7 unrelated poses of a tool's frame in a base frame.
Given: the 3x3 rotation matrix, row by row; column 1 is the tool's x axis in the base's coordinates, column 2 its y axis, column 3 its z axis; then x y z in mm. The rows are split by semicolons.
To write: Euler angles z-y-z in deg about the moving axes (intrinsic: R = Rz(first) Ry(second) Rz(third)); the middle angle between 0 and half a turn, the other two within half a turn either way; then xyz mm. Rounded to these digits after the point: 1 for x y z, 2 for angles.
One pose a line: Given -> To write
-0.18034 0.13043 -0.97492; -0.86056 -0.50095 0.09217; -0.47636 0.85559 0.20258; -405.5 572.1 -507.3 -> 174.60 78.31 60.89 -405.5 572.1 -507.3
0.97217 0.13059 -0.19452; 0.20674 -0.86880 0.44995; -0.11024 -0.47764 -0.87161; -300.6 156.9 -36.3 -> 113.38 150.65 -77.00 -300.6 156.9 -36.3
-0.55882 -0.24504 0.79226; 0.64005 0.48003 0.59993; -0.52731 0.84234 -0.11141; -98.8 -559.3 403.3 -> 37.13 96.40 57.95 -98.8 -559.3 403.3
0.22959 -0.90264 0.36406; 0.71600 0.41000 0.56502; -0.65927 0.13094 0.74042; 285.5 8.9 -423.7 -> 57.21 42.23 11.23 285.5 8.9 -423.7
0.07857 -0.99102 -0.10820; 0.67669 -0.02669 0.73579; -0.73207 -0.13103 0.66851; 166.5 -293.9 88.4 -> 98.37 48.05 -10.15 166.5 -293.9 88.4
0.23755 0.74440 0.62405; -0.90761 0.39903 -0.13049; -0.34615 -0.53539 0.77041; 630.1 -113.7 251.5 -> -11.81 39.61 -57.12 630.1 -113.7 251.5
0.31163 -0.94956 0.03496; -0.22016 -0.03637 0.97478; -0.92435 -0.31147 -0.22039; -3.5 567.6 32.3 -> 87.95 102.73 -18.62 -3.5 567.6 32.3
